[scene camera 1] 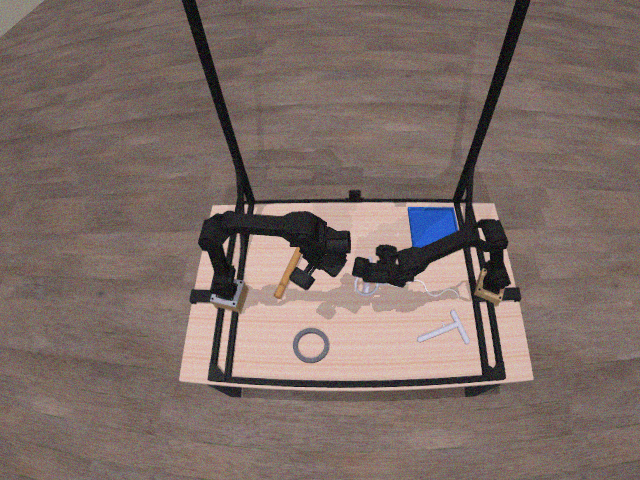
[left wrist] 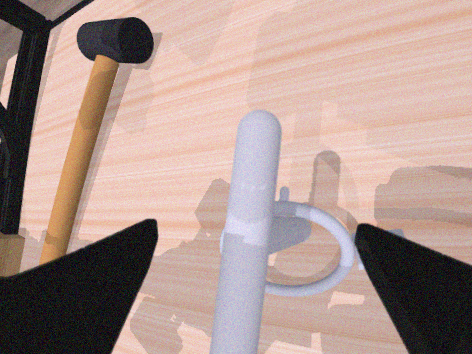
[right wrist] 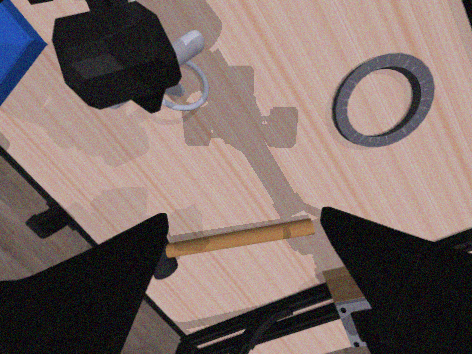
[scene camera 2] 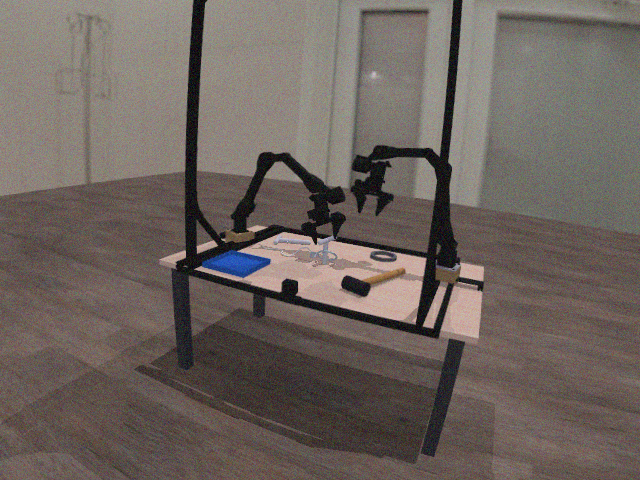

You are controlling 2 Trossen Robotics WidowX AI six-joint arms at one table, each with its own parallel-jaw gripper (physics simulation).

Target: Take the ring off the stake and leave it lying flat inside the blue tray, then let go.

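Places are measured from the left arm's base along level axes (x back, y right, z up), in centimetres.
Where they show: left gripper, fingertip midpoint: [left wrist: 257, 231] [scene camera 2: 325, 241]; right gripper, fingertip midpoint: [right wrist: 245, 217] [scene camera 2: 367, 214]; left arm's base, link origin: [scene camera 1: 492, 284] [scene camera 2: 239, 231]; right arm's base, link origin: [scene camera 1: 226, 290] [right wrist: 376, 323] [scene camera 2: 446, 264].
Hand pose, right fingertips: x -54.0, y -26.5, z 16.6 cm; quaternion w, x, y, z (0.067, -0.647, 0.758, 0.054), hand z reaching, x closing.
Things, the pixels of their top centre, and the offset from my right fingertips. "spot": a spot on its surface instead.
- pale T-topped stake, top centre: [left wrist: 232, 272] [right wrist: 145, 71] [scene camera 1: 368, 273] [scene camera 2: 327, 237] dx +11.8, dy +9.7, dz -11.3 cm
- blue tray, top centre: [scene camera 2: 237, 260] [scene camera 1: 434, 226] dx +26.6, dy +43.6, dz -20.0 cm
- hammer, top centre: [left wrist: 57, 141] [right wrist: 220, 251] [scene camera 1: 294, 254] [scene camera 2: 380, 270] dx -16.2, dy +8.5, dz -17.3 cm
- T-shaped piece, top centre: [scene camera 1: 441, 333] [scene camera 2: 293, 238] dx +42.6, dy +3.2, dz -20.3 cm
- white cord, surface spot: [scene camera 1: 429, 292] spot: dx +33.5, dy +16.7, dz -21.7 cm
A pale T-topped stake [scene camera 2: 325, 253] [left wrist: 250, 190] [right wrist: 191, 45] stands upright near the table's middle. A thin pale ring [scene camera 1: 366, 294] [left wrist: 346, 252] [right wrist: 205, 90] hangs around its post, below the crossbar. The blue tray [scene camera 1: 431, 208] [scene camera 2: 223, 271] [right wrist: 25, 62] lies at the back right in scene camera 1, with no ring in it. My left gripper [scene camera 2: 325, 240] [left wrist: 257, 231] is open above the stake; its fingers appear on either side of the crossbar in its wrist view. My right gripper [scene camera 2: 369, 212] [right wrist: 245, 217] is open and empty, high above the table.
A hammer [scene camera 1: 287, 273] [scene camera 2: 382, 277] [left wrist: 80, 150] [right wrist: 240, 239] lies below the right arm. A thick grey ring [scene camera 1: 310, 360] [right wrist: 341, 107] lies apart from the stake. A T-shaped piece [scene camera 1: 439, 332] [scene camera 2: 292, 241] lies flat. A white cord [scene camera 1: 429, 290] runs beside the stake.
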